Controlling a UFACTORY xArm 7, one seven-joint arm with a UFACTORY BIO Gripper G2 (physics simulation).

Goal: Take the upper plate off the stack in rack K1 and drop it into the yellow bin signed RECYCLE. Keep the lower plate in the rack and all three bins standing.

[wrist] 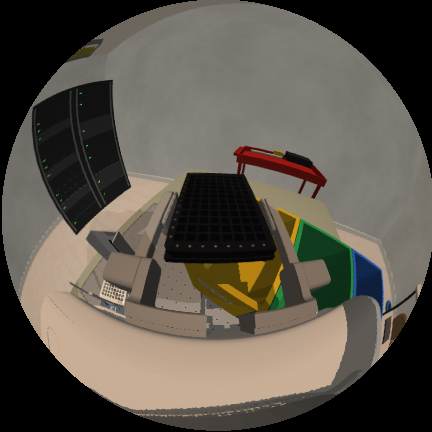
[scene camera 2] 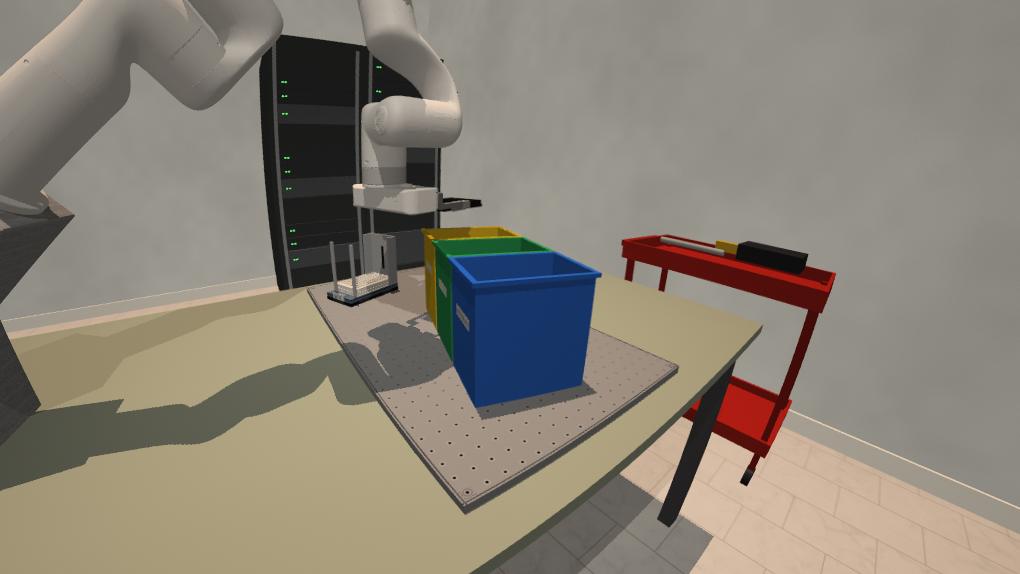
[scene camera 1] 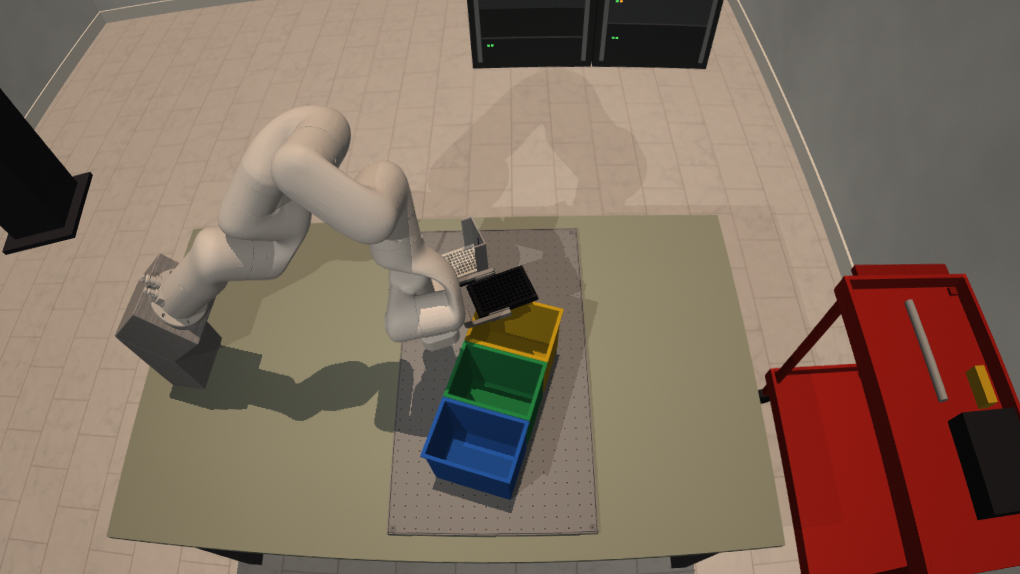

Path:
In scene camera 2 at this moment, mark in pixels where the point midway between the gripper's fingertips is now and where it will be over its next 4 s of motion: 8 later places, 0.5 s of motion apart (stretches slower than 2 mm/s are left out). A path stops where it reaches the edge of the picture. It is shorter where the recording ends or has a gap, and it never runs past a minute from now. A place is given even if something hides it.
The gripper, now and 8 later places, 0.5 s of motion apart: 448,202; 449,202; 451,202; 475,218; 478,220; 478,221; 476,220; 473,213; 474,168

